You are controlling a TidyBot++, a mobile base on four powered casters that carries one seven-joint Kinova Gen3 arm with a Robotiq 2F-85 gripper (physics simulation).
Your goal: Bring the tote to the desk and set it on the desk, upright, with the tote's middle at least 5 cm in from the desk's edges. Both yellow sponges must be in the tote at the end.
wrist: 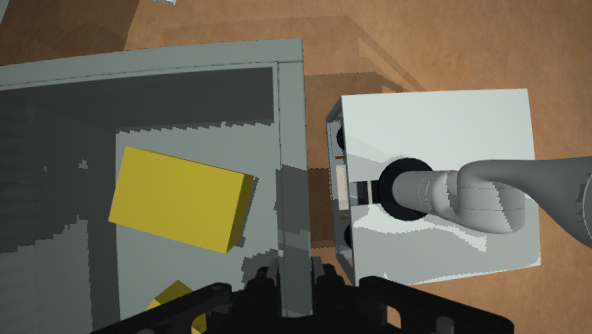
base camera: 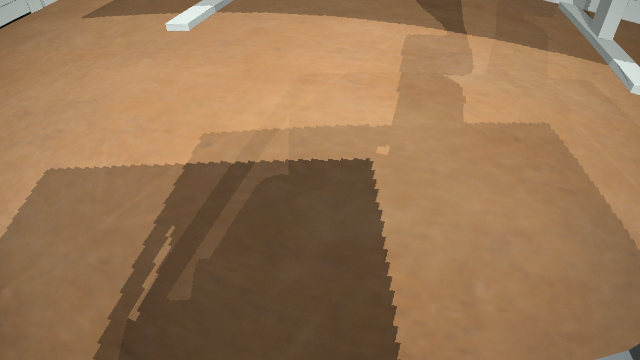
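Pixels of known places: gripper, fingertip midpoint: (wrist: 296, 273); arm's base, link origin: (wrist: 409, 189).
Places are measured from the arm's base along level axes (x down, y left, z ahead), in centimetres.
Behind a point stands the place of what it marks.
Observation:
The grey tote (wrist: 292, 145) @(x -53.6, y -7.7, z 30.1 cm) fills the left of the wrist view, its open top facing the camera. My gripper (wrist: 296, 273) @(x -50.7, y -0.2, z 30.4 cm) is shut on the tote's wall nearest the robot base, at the bottom of the wrist view. One yellow sponge (wrist: 177, 197) @(x -46.0, y -5.1, z 39.1 cm) lies flat on the tote's floor. The second yellow sponge (wrist: 178, 291) @(x -43.3, y 3.3, z 40.8 cm) is in the tote at the bottom of the wrist view, partly hidden by a gripper finger. The tote's far left side is cut off. The desk's top does not show; the white legs in the base camera view may be the desk's.
The white robot base (wrist: 435, 125) @(x 1.4, y -15.9, z -9.3 cm) with the grey arm (wrist: 490, 195) @(x -32.1, y -1.1, z 2.8 cm) is right of the tote. In the base camera view a white foot bar (base camera: 197, 16) stands at the top left of centre and a white leg with a foot (base camera: 600, 42) at the top right. Shadows cross the brown floor (base camera: 125, 90) @(x 39.7, y 38.8, z 76.6 cm).

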